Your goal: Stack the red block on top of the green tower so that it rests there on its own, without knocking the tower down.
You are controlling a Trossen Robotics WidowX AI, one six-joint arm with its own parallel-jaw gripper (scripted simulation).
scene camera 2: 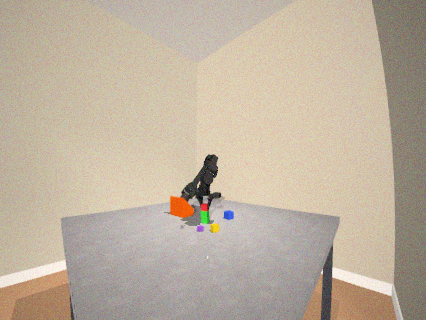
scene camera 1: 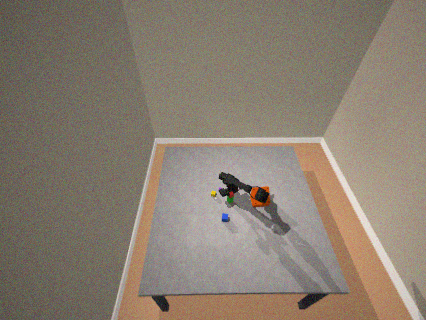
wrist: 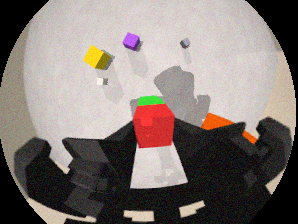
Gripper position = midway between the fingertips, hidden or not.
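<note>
I'm seeing a red block (wrist: 154,124) here, and my gripper (wrist: 152,119) as well.
</note>
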